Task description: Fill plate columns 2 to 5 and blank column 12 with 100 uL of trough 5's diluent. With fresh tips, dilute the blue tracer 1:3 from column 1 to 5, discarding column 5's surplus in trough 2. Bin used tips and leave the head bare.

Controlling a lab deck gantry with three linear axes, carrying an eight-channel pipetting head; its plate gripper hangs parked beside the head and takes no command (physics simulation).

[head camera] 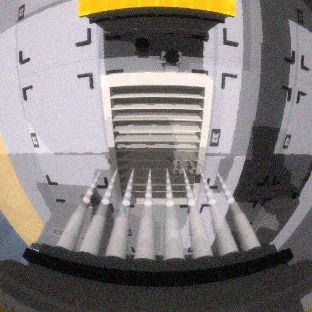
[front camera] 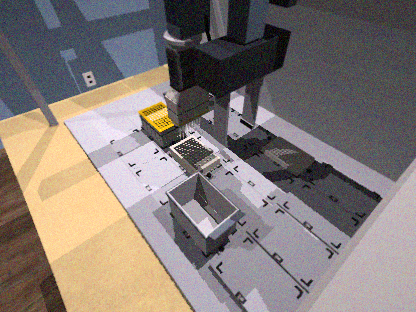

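The pipetting head (front camera: 187, 107) carries a row of tips (front camera: 191, 127) (head camera: 148, 220). They hang over the back part of the white trough reservoir (front camera: 206, 164) (head camera: 157, 78); the exact tip height is hard to tell. Liquid in tips and troughs cannot be made out. The yellow tip rack (front camera: 161, 119) (head camera: 157, 7) stands behind the reservoir in the front view, with some positions appearing pale. The well plate (front camera: 286, 156) lies in dark shadow at the right; its well colours do not show. My plate gripper (front camera: 236, 131) hangs beside the head, its two paddles apart and nothing between them.
A grey open-topped bin (front camera: 187, 215) stands in front of the reservoir in the front view, its walls higher than the reservoir's. Black corner brackets mark the deck (front camera: 280, 230) (head camera: 65, 115). Dark knobs (head camera: 171, 56) sit between the reservoir and the tip rack.
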